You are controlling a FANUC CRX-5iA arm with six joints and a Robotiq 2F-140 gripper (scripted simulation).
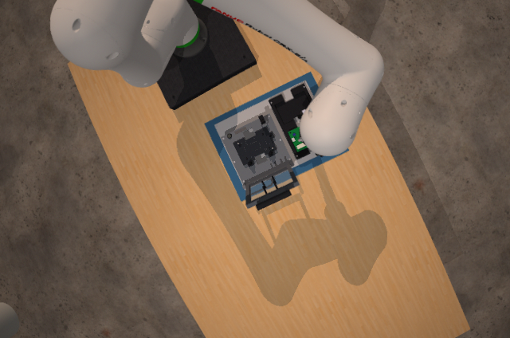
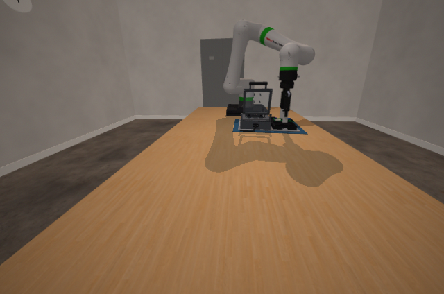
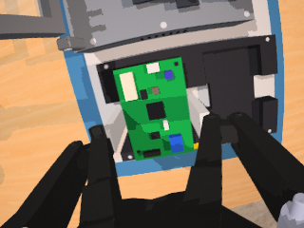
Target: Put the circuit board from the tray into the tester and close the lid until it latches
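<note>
The tester lies 13 cm to the right of my hand, 4 cm above it and 1 cm behind it. The rest, counted from my hand: clear lid (17 cm to the right, 11 cm above, 8 cm ahead); black latch hook (11 cm to the right, 11 cm behind, 2 cm above); green circuit board (2 cm below).
</note>
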